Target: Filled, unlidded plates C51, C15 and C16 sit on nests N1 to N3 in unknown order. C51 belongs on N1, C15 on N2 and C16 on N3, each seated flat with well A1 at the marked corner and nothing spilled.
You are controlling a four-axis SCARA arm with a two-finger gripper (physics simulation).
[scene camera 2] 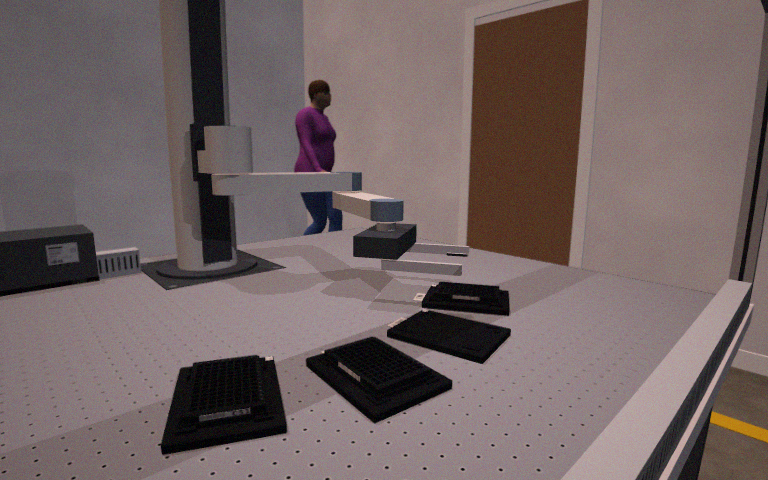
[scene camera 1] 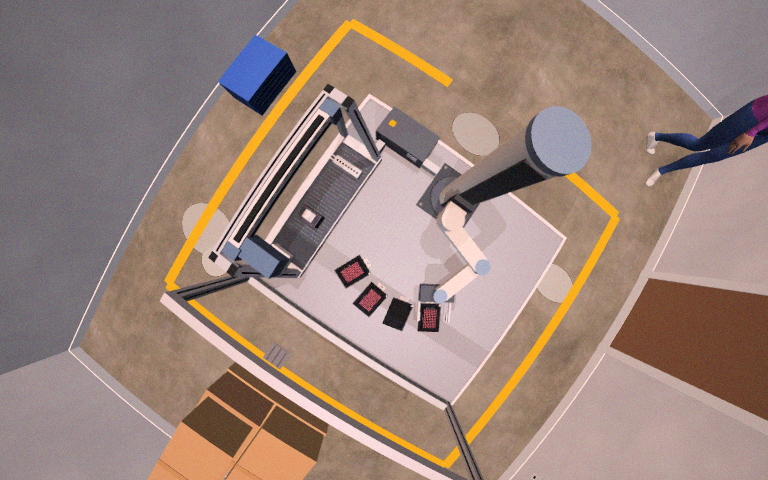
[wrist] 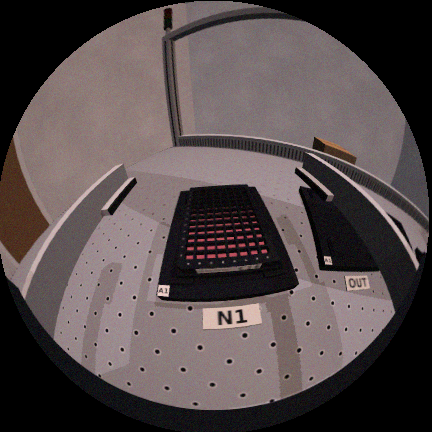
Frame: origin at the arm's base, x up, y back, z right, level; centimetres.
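Seen in the pictures: gripper, fingertip midpoint: (scene camera 2: 465, 259) (scene camera 1: 433, 321) (wrist: 215, 159); arm's base, link origin: (scene camera 2: 208, 270).
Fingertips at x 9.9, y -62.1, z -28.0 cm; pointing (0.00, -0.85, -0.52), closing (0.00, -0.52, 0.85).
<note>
Offsets run from my fingertips to a thing's middle. "spot": to the spot under its first point.
A filled, unlidded plate @[dx -6.7, dy -0.9, dz +0.0 cm] (scene camera 1: 430, 318) (scene camera 2: 465, 290) (wrist: 225, 225) sits on nest N1 @[dx -7.7, dy -0.9, dz +0.0 cm] (scene camera 2: 467, 308) (wrist: 225, 292) and looks flat; its label is not legible. The nest's A1 tag @[spot: dx -7.4, dy +8.5, dz -0.6 cm] (wrist: 163, 290) is at the near left corner in the wrist view. My gripper (scene camera 1: 433, 316) (scene camera 2: 463, 260) (wrist: 215, 159) is open and empty above this plate, one finger towards each side. Plate C15 @[dx -6.7, dy -10.9, dz +33.8 cm] (scene camera 1: 370, 299) (scene camera 2: 378, 361) sits on nest N2 @[spot: dx -7.8, dy -18.8, dz +36.0 cm] (scene camera 2: 407, 403). The plate @[dx -6.7, dy -3.5, dz +50.7 cm] (scene camera 1: 352, 272) (scene camera 2: 227, 384) on nest N3 @[dx -7.7, dy -3.5, dz +50.7 cm] (scene camera 2: 226, 439) has a label seeming to read C51.
The empty OUT nest @[dx -7.8, dy -9.2, dz +16.2 cm] (scene camera 1: 397, 314) (scene camera 2: 450, 335) (wrist: 345, 240) lies between N1 and N2. The arm's column (scene camera 1: 492, 164) (scene camera 2: 175, 130) and a dark box @[spot: dx +2.9, dy +72.7, dz +68.2 cm] (scene camera 1: 406, 135) (scene camera 2: 39, 257) stand at the back. A framed machine (scene camera 1: 283, 175) borders the table. A person (scene camera 1: 696, 148) (scene camera 2: 316, 135) is beyond the table.
</note>
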